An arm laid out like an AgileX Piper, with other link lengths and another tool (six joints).
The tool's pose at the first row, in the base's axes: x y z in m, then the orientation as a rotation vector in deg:
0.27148 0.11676 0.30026 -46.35 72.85 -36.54
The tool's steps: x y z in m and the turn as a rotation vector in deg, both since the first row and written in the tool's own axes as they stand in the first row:
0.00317 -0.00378 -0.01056 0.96 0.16 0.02
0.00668 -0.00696 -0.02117 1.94 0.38 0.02
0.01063 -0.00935 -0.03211 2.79 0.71 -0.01
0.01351 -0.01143 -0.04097 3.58 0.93 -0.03
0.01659 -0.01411 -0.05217 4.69 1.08 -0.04
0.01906 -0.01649 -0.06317 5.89 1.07 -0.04
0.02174 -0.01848 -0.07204 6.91 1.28 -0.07
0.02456 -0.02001 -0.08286 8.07 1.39 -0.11
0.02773 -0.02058 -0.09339 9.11 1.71 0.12
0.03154 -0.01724 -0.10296 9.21 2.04 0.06
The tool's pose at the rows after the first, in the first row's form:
0.26182 0.11024 0.30052 -45.51 72.61 -37.17
0.25216 0.10379 0.30009 -44.65 72.40 -37.84
0.24225 0.09739 0.29874 -43.89 72.33 -38.52
0.23417 0.09238 0.29794 -43.20 72.19 -39.10
0.22384 0.08646 0.29729 -42.25 71.86 -39.82
0.21358 0.08124 0.29677 -41.26 71.34 -40.50
0.20545 0.07644 0.29601 -40.39 71.08 -41.21
0.19542 0.07146 0.29461 -39.43 70.66 -41.95
0.18572 0.06680 0.29225 -38.33 70.56 -42.50
0.17701 0.06406 0.28643 -38.21 70.79 -42.76

